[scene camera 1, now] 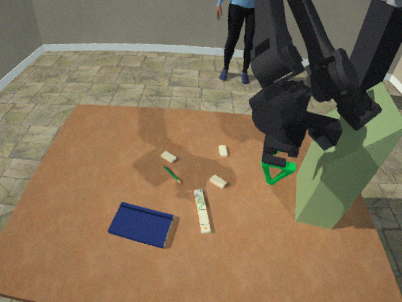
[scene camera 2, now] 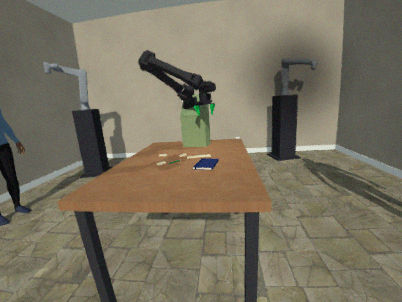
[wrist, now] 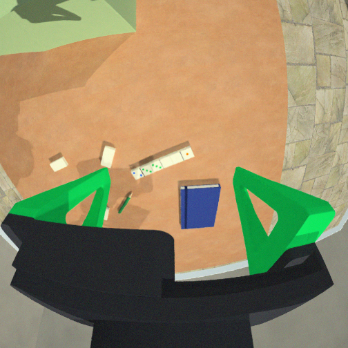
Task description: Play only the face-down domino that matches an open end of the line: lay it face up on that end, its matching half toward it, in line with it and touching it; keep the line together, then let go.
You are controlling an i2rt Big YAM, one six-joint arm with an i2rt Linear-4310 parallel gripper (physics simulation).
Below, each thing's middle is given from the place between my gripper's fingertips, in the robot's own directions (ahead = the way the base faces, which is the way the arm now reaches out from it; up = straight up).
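What I can see is that my gripper is 25 cm above the blue book (scene camera 1: 151, 227), and it's 5 cm to the left of the book and 31 cm short of it.
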